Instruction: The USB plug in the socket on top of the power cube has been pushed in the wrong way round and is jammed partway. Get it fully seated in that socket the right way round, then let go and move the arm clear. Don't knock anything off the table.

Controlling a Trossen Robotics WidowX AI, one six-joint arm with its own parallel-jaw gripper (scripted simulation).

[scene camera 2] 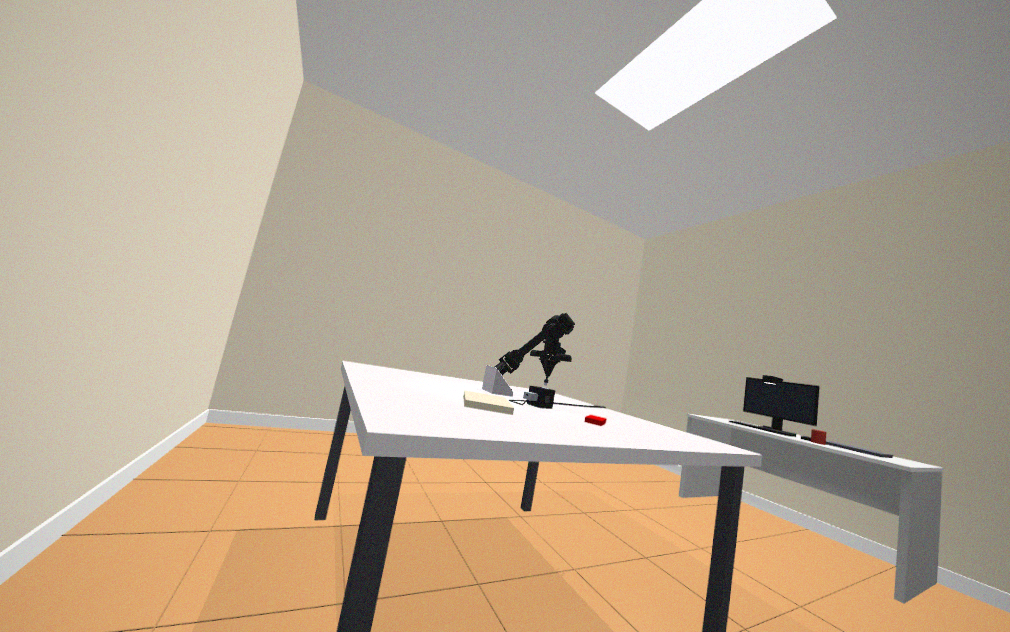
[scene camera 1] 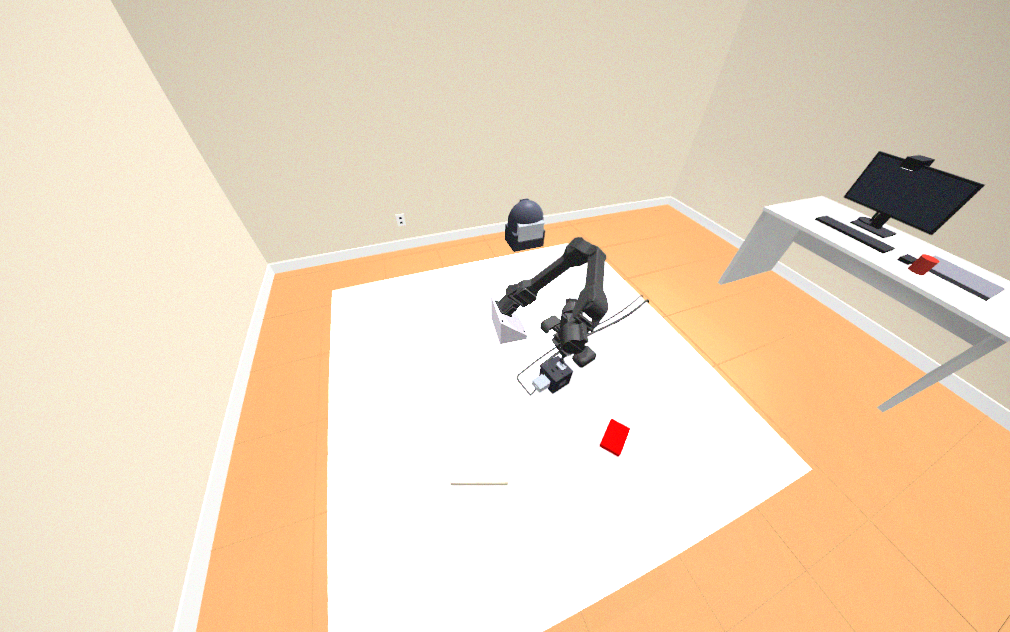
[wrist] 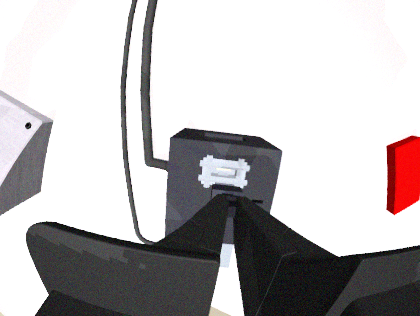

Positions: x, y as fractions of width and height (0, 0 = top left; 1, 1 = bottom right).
Scene:
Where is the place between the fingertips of my gripper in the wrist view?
At 0.55, 0.65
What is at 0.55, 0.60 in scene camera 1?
A dark power cube.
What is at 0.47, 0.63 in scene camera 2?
A flat tan slab.

